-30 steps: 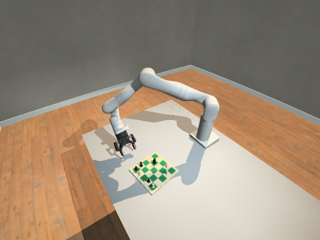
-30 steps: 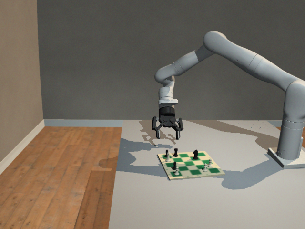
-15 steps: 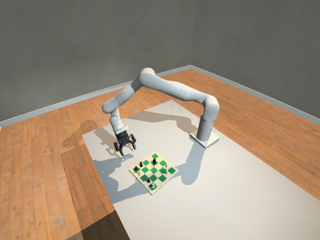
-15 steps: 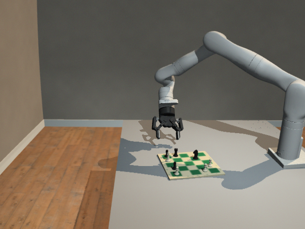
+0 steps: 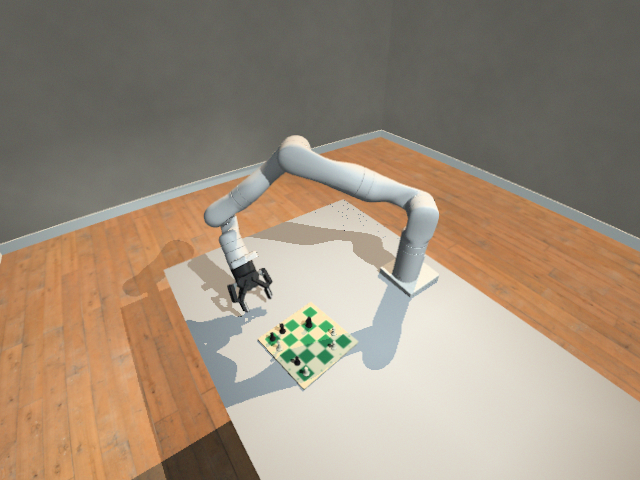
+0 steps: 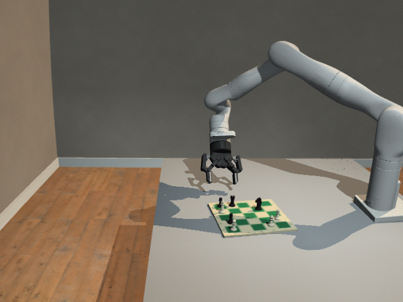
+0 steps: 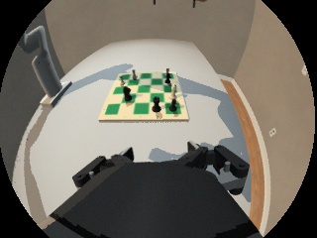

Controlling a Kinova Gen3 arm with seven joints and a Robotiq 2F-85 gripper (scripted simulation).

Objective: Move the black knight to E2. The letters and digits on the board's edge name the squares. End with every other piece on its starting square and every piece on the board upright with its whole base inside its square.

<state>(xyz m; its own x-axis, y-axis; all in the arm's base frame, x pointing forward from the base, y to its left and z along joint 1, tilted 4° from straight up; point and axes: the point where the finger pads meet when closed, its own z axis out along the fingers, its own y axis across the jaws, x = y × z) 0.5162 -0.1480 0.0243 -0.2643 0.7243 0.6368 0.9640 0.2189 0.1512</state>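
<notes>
Now: the black knight 14 cm to the left of my hand, 11 cm behind it and 2 cm below it. Also, from my hand: chessboard: 18 cm to the left, 8 cm behind, 4 cm below.
</notes>
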